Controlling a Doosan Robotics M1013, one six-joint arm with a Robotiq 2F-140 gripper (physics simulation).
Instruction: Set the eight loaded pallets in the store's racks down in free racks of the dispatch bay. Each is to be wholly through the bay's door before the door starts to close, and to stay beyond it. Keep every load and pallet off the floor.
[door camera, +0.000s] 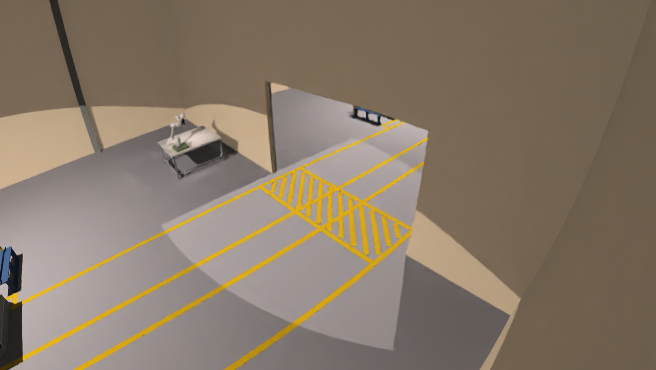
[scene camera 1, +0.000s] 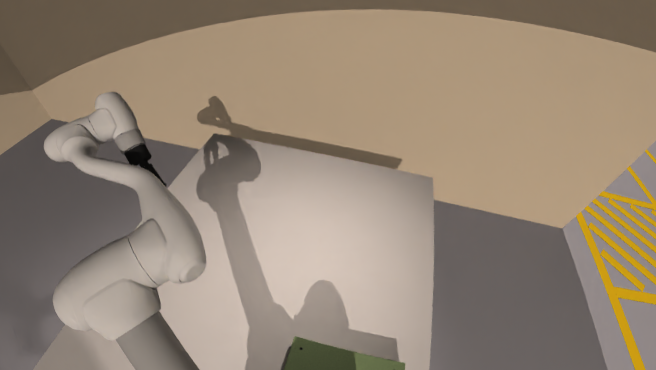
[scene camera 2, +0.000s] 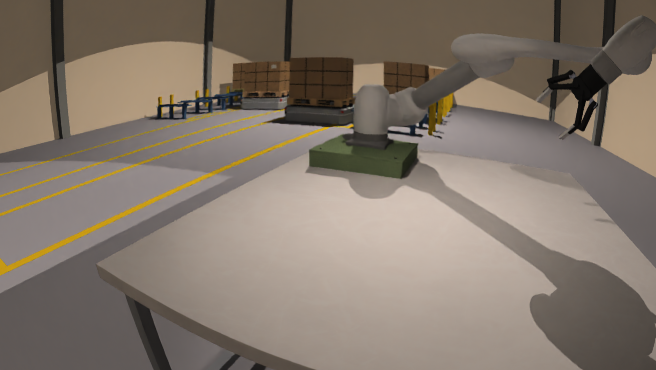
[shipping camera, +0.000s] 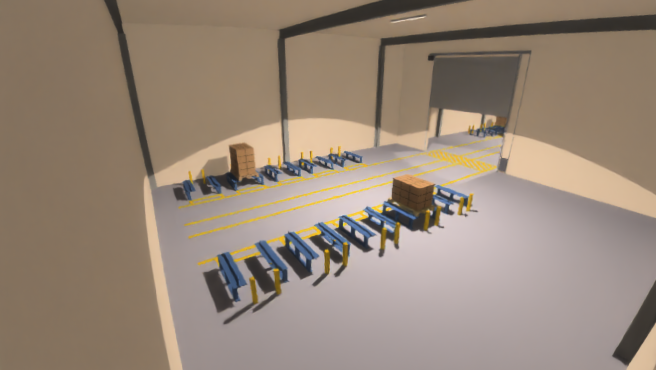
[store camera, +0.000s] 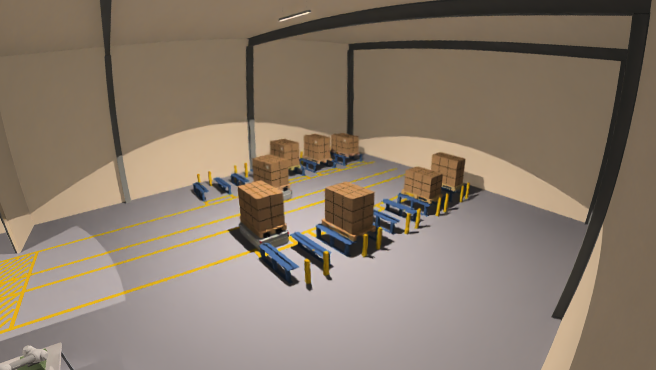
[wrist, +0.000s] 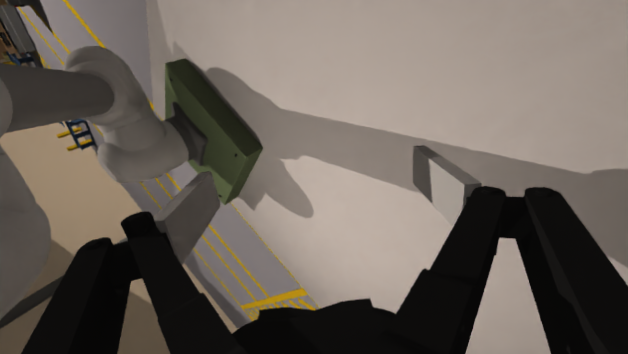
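Where they show: gripper, fingertip midpoint: (door camera: 183, 126) (scene camera 2: 549, 119) (wrist: 313, 177); arm's base at its link origin: (door camera: 178, 146) (scene camera 2: 370, 143) (wrist: 189, 135).
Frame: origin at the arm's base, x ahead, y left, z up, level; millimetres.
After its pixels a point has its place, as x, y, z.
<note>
In the store camera view, one boxed load (store camera: 261, 207) {-5256, -2093, 333} (scene camera 2: 321, 80) {-5153, -2504, 77} rides on a low grey carrier (store camera: 261, 238) {-5173, -2107, -498} (scene camera 2: 320, 115) {-5054, -2467, -642} at the near row's end rack. Another load (store camera: 270, 171) {-6920, -4521, 298} (scene camera 2: 266, 77) {-6881, -4901, 94} is on a second carrier (store camera: 286, 193) {-7441, -4428, -569} (scene camera 2: 265, 103) {-6789, -4858, -641} by the far row. Loaded pallets stand in near-row racks (store camera: 349, 207) {-6840, -747, 352} (store camera: 423, 182) {-10231, -893, 157} (store camera: 448, 170) {-11944, -900, 223} and far-row racks (store camera: 284, 152) {-8585, -6286, 315} (store camera: 317, 147) {-10303, -6363, 230} (store camera: 345, 144) {-11958, -6384, 120}. The dispatch bay holds two loads (shipping camera: 242, 160) {12379, -6400, 289} (shipping camera: 413, 192) {9173, -879, 185} in racks. The door (shipping camera: 474, 85) {1938, -3713, 2951} hangs above an open passage. My gripper (scene camera 2: 552, 118) {460, 729, 264} (wrist: 313, 177) {460, 729, 264} is open and empty above the table's edge.
Blue racks without loads (shipping camera: 231, 276) {14459, -960, -471} (shipping camera: 301, 251) {12816, -962, -473} (store camera: 278, 262) {-4929, -914, -482} line both rooms, with yellow posts (shipping camera: 254, 290) (store camera: 307, 272) behind them. A hatched zone (door camera: 337, 212) {1811, -4284, -820} lies at the doorway. The arm's green base (scene camera 2: 362, 158) {244, 40, -10} stands on the table (scene camera 2: 350, 260) {902, 227, -70}.
</note>
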